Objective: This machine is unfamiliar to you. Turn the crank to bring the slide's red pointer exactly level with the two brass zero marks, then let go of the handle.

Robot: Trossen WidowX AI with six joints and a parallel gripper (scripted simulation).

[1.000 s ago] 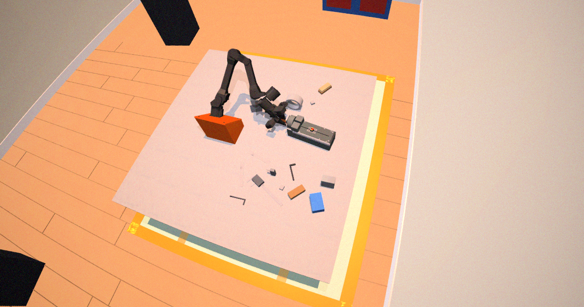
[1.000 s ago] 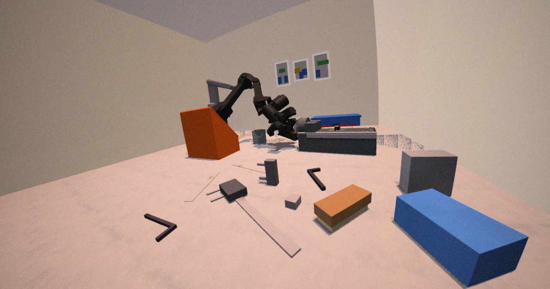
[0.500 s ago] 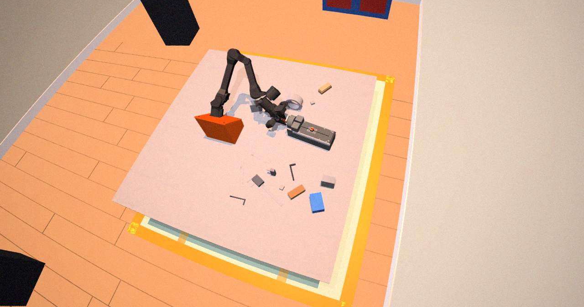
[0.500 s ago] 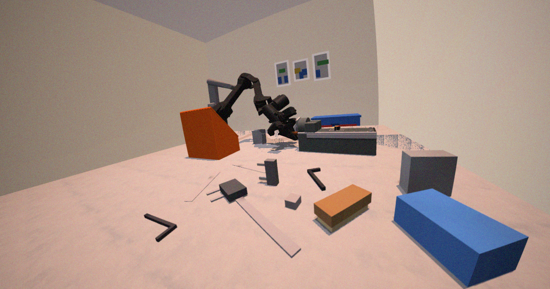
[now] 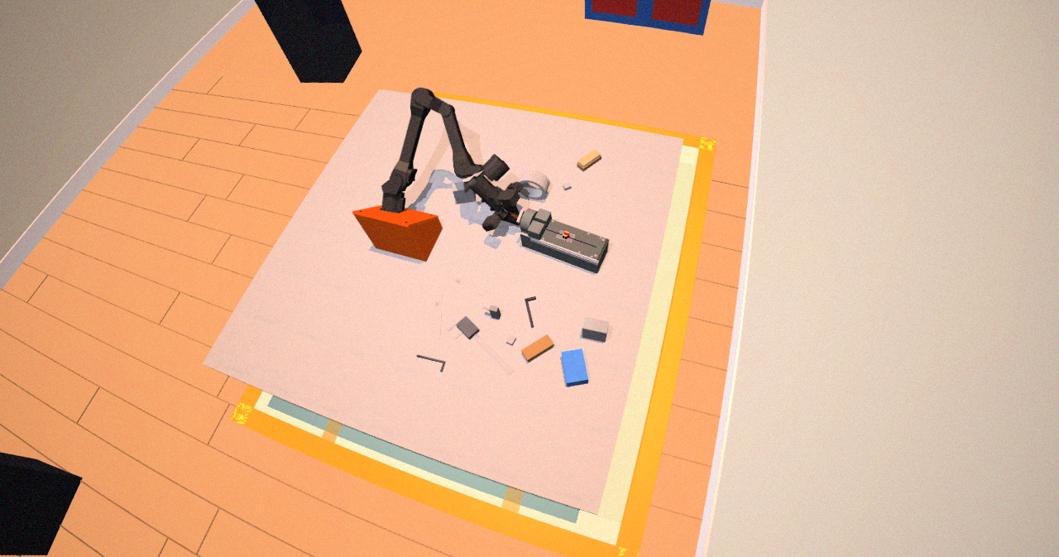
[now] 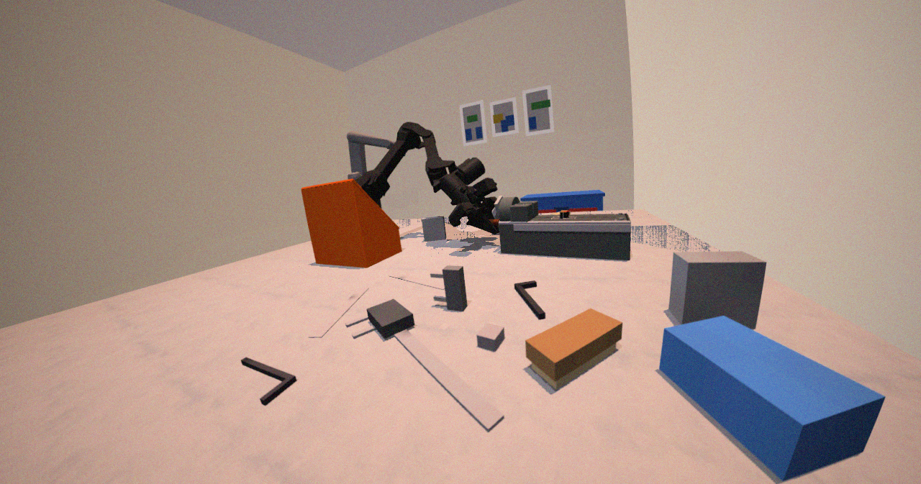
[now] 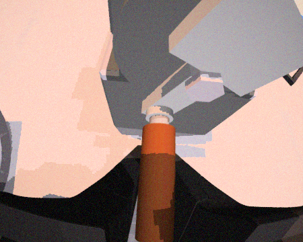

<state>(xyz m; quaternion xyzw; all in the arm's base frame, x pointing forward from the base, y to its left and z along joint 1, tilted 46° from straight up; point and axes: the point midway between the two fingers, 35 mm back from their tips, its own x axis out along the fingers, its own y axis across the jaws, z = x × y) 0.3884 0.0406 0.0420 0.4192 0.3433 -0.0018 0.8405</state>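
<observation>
Now: gripper tip 160 mm short of the red pointer, 60 mm to the left of it and 50 mm below it. Round my gripper tip: crank handle 20 mm behind, 10 mm to the left, 30 mm above; then blue block 230 mm ahead, 450 mm to the right, 20 mm below.
</observation>
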